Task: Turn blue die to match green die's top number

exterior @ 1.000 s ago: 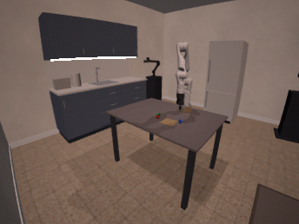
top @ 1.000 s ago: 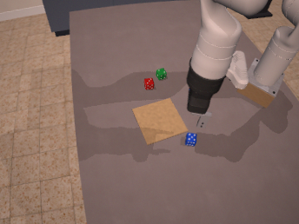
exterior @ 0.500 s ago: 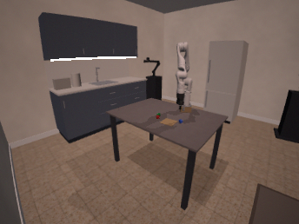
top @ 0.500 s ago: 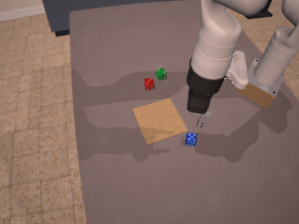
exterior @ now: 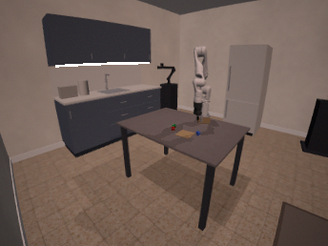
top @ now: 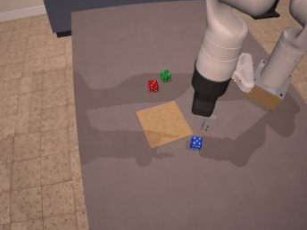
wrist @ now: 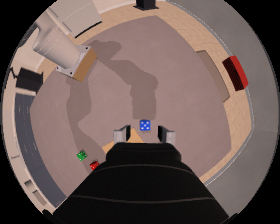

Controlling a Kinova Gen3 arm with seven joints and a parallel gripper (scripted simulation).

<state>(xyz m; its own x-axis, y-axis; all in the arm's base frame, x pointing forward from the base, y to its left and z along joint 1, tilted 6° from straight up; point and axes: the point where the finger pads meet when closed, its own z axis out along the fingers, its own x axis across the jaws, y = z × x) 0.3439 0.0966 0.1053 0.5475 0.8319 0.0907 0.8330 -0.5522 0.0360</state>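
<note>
My hand is 14 cm above the blue die. Also, from my hand: red die 25 cm to the right, 14 cm below, 4 cm ahead; then tan mat 15 cm below, 10 cm to the right, 6 cm ahead; then green die 28 cm to the right, 14 cm below, 2 cm behind.
</note>
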